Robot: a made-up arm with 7 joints.
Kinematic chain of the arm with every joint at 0, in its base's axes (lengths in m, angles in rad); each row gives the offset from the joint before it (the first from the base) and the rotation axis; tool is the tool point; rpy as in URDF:
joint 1: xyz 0 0 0 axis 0.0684 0.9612 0.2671
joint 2: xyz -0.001 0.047 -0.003 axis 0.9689 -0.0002 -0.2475
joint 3: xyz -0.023 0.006 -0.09 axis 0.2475 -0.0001 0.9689
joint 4: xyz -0.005 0 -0.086 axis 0.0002 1 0
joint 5: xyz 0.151 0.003 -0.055 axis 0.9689 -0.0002 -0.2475
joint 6: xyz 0.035 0 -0.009 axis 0.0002 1 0
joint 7: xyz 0.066 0 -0.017 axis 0.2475 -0.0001 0.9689
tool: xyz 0 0 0 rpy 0 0.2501 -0.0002
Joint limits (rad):
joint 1: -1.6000..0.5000
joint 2: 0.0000..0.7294
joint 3: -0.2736..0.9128
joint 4: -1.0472..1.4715
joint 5: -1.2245..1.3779
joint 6: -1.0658..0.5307
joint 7: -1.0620..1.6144
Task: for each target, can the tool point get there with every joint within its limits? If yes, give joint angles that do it. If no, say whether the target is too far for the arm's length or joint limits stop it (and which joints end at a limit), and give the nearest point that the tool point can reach.
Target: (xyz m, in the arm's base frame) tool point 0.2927 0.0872 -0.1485
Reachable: yes | joints -0.3383 0.1349 0.0879 0.0259 -0.4259 -0.4515 1.1729
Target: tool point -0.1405 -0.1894 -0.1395
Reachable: no: joint limits stop it (at a limit: joint 1, joint 2, joint 3, joint 4, joint 6) | nearest point 0.0574 -0.0142 -0.1085 | short by 0.266 m
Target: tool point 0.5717 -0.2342 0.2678
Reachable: no: too far | nearest point 0.3772 -0.1188 0.1192 | short by 0.271 m
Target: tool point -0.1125 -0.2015 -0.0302
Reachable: no: joint limits stop it (at a limit: joint 1, joint 3, joint 4, joint 6) | nearest point 0.0022 -0.0599 0.0981 | short by 0.223 m
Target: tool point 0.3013 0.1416 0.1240
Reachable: yes | joints -1.0568 0.5610 0.3022 0.0274 -0.3980 -0.4425 -0.0065
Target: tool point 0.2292 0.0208 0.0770
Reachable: yes | joints -0.7093 0.3707 -0.0269 -0.7284 0.4310 0.2391 0.1346
